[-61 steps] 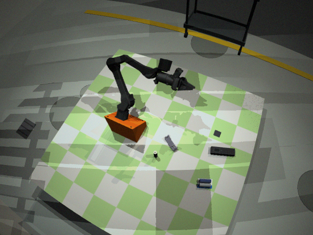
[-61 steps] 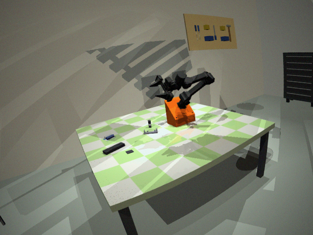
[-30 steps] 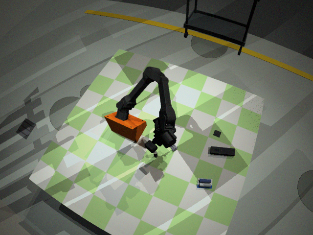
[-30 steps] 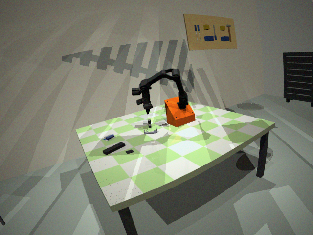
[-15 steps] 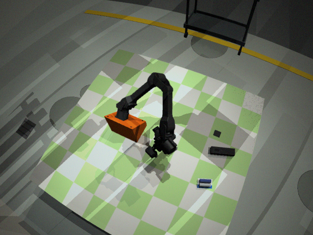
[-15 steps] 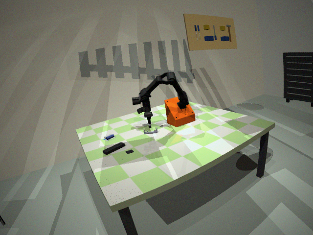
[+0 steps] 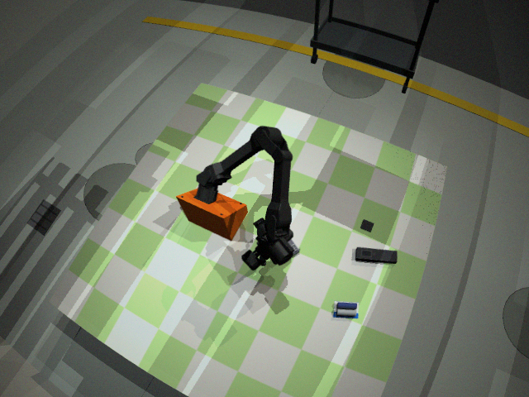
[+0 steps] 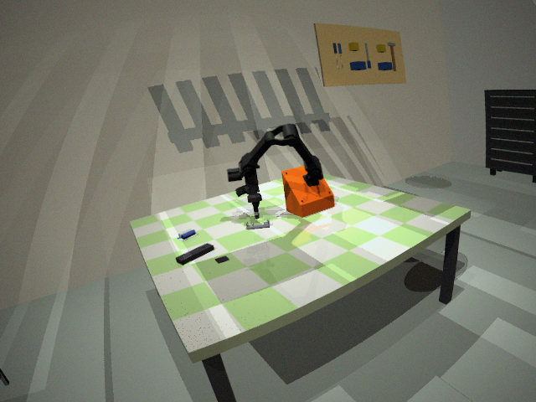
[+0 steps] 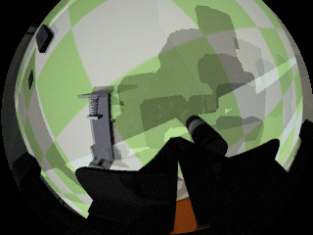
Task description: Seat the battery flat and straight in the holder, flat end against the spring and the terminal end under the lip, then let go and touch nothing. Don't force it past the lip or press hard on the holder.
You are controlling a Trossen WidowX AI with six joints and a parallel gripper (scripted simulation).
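My gripper tip is now 1 cm past the battery, 3 cm to the left of it and 1 cm above it. Round my gripper tip: black square: 30 cm ahead, 27 cm to the left, 4 cm below; black bar: 37 cm ahead, 16 cm to the left, 3 cm below; blue-and-white battery pack: 33 cm ahead, 7 cm to the right, 3 cm below.
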